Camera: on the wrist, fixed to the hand. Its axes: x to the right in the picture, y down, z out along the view.
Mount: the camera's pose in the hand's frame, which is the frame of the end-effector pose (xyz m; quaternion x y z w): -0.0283 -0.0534 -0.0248 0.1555 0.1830 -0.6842 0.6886
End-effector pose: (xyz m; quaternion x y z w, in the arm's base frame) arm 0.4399 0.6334 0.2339 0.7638 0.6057 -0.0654 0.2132
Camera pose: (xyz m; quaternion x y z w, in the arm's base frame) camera 0.3778 0.6274 0.2532 -0.1567 -0.9685 0.1453 0.1276
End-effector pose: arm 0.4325 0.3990 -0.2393 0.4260 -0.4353 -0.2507 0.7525
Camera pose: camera 0.4397 0.4034 -0.3041 0.7541 0.0904 -0.5418 0.3601
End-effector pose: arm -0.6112 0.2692 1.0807 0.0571 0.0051 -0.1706 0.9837
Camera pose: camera -0.6556 0.2316 1.0510 0.2200 0.1961 -0.7809 0.5508
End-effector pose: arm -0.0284 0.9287 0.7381 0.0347 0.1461 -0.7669 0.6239
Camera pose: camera -0.0770 0.9717 0.7307 -0.1613 -0.1193 0.9714 0.1272
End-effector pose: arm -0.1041 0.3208 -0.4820 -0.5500 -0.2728 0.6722 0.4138
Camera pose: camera -0.0650 0.3215 -0.4297 -0.2508 -0.3839 0.1215 0.8803
